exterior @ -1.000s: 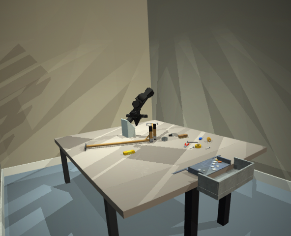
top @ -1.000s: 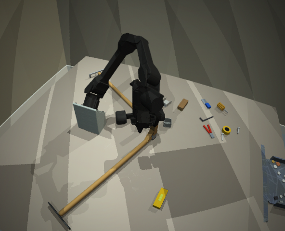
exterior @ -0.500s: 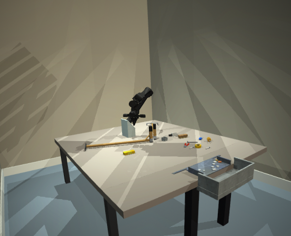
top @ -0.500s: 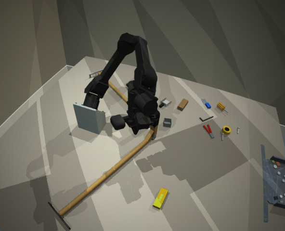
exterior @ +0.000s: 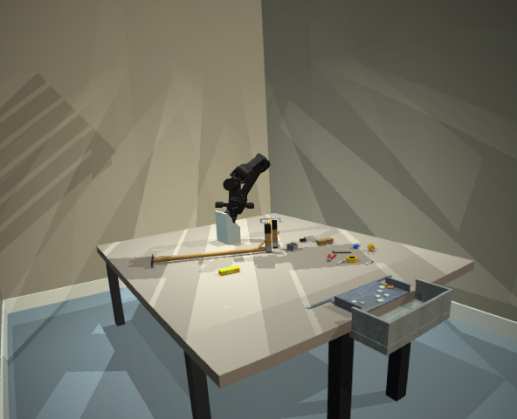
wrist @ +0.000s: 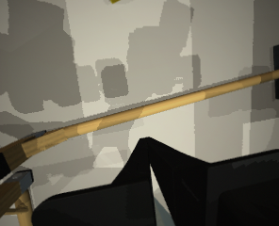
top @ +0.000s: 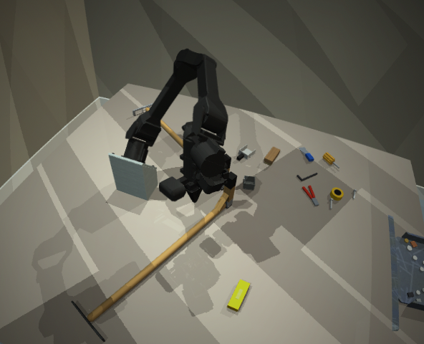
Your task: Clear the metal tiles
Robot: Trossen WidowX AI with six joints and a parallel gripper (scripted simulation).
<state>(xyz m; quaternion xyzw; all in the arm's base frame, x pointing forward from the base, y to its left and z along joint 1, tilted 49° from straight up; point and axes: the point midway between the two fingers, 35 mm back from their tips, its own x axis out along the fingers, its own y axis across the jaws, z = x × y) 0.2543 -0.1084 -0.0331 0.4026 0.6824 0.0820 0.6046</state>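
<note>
Now: gripper tip 4 cm past the long scraper, 11 cm to the left of it and 10 cm above it. From my gripper tip the other things lie so: small grey box: 11 cm ahead, 27 cm to the left, 16 cm below; yellow spirit level: 20 cm ahead, 15 cm to the right, 15 cm below; rake: 22 cm behind, 38 cm to the left, 10 cm below.
</note>
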